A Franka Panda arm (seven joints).
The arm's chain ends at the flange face. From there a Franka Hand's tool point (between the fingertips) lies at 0.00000 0.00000 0.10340 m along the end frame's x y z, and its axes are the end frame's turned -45 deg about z.
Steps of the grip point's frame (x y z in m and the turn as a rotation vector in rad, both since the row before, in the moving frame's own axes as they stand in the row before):
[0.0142, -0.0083, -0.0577, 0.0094, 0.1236, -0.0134]
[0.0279, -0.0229, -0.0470, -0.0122, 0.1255, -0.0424]
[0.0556, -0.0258, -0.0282, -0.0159, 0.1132, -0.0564]
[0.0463, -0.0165, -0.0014, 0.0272, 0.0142, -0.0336]
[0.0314, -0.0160, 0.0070, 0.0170, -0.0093, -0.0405]
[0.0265, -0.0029, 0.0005, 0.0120, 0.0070, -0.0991]
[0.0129, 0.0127, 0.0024, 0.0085, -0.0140, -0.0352]
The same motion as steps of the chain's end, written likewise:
[-0.0041, -0.0062, -0.0569, 0.0940, 0.0808, -0.0134]
[-0.0063, -0.0274, -0.0462, 0.0801, 0.0974, -0.0424]
[0.0119, -0.0502, -0.0275, 0.0688, 0.0913, -0.0564]
[0.0221, -0.0414, -0.0014, 0.0293, -0.0092, -0.0336]
[0.0128, -0.0330, 0.0070, 0.0054, -0.0186, -0.0405]
[0.0171, -0.0194, 0.0005, 0.0134, -0.0035, -0.0991]
[0.0197, -0.0006, 0.0024, -0.0039, -0.0159, -0.0352]

